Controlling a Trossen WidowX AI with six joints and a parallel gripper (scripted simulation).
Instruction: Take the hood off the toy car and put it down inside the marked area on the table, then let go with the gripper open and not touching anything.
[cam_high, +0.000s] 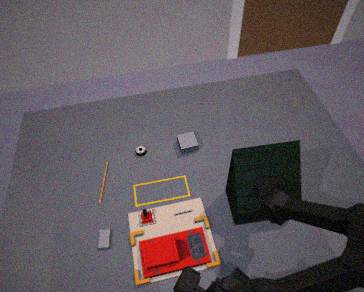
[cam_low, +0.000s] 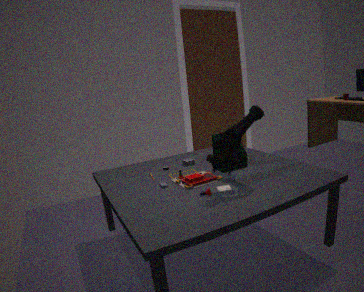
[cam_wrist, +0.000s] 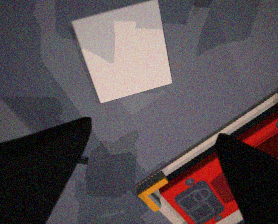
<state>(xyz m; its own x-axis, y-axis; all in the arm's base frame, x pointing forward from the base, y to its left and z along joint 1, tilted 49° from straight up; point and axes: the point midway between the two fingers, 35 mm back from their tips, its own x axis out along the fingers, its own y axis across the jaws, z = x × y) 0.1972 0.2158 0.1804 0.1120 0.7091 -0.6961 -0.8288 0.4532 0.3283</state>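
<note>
Now: the red hood 12 cm ahead of my gripper tip, 15 cm to the right of it and 4 cm below it. From my gripper tip the other things lie so: thin orange stick 31 cm ahead, 43 cm to the right, 8 cm below; white square plate 1 cm ahead, 4 cm to the left, 7 cm below.
</note>
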